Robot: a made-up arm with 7 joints.
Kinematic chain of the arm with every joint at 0, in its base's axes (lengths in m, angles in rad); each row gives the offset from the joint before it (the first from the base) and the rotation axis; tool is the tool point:
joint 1: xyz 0 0 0.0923 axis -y
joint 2: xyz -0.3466 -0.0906 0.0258 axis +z
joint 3: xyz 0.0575 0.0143 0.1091 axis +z
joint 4: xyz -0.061 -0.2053 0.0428 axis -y
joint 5: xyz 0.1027 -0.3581 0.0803 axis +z
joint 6: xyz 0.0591 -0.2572 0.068 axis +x
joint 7: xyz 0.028 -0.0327 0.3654 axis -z
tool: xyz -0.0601 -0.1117 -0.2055
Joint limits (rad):
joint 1: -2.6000..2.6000
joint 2: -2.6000..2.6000
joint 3: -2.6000..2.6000
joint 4: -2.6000..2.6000
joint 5: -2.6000..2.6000
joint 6: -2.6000..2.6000
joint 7: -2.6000..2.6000
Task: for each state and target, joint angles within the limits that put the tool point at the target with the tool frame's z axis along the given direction. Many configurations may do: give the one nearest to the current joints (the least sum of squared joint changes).
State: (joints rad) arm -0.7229 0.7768 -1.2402 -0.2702 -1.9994 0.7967 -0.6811
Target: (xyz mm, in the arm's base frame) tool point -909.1 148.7 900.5 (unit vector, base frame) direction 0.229 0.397 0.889
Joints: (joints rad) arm -0.4046 0.4235 -1.7406 0.1848 -1.4279 0.2505 -1.0298
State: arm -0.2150 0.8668 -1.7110 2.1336 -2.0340 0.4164 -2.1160
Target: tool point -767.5 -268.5 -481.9 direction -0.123 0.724 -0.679
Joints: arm 0.4802 0.9165 -1.6378 1.6035 -2.0421 0.6218 -2.1323
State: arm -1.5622 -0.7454 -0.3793 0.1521 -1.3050 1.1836 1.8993
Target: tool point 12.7 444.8 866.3 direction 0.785 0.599 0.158
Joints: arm -0.9356 -1.2553 -0.9462 0.0124 -1.4530 0.7465 1.7137
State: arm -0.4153 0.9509 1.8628 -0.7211 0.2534 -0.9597 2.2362
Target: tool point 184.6 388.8 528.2 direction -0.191 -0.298 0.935
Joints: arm -0.0046 0.5633 1.5052 -0.0262 0.5514 -0.3775 2.3352
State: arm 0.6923 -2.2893 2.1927 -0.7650 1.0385 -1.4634 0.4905
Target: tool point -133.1 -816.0 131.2 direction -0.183 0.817 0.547
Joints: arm 0.4507 -2.2689 2.2830 -1.3252 0.5797 -1.3473 0.4220
